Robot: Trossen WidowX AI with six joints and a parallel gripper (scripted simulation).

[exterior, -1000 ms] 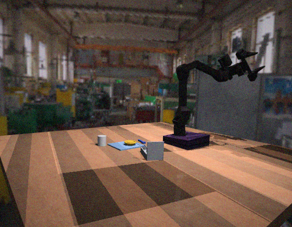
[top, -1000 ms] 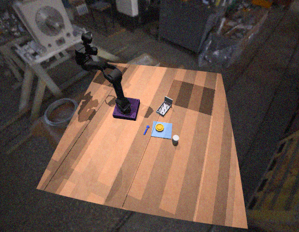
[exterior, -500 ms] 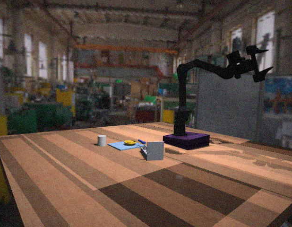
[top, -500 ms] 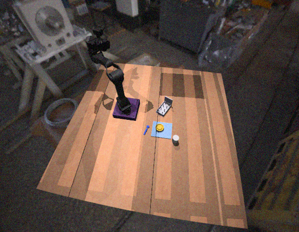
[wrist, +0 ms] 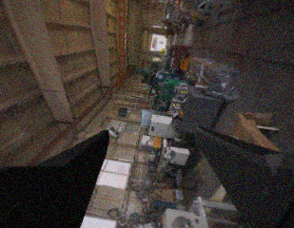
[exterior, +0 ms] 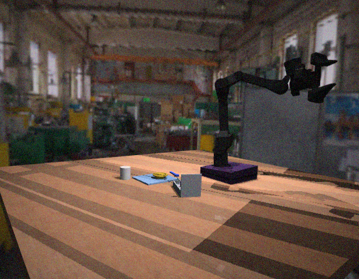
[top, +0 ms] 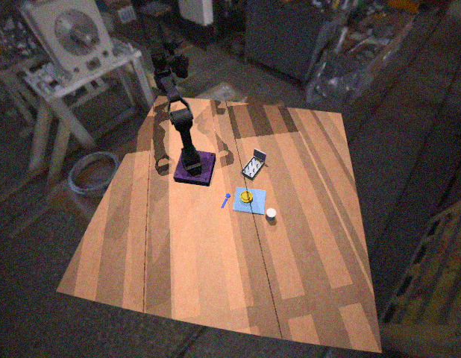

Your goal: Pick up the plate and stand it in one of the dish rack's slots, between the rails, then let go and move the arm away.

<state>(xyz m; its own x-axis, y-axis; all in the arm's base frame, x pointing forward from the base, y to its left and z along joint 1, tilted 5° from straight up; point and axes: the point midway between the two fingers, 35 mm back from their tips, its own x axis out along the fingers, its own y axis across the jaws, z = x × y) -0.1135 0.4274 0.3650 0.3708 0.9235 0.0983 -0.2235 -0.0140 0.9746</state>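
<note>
Right now the yellow plate is 53 cm to the right of my gripper tip, 43 cm below it and 36 cm ahead of it. Round my gripper tip: blue spoon: 55 cm to the right, 45 cm below, 26 cm ahead; light blue mat: 54 cm to the right, 45 cm below, 38 cm ahead; grey dish rack: 43 cm below, 38 cm ahead, 34 cm to the right.
</note>
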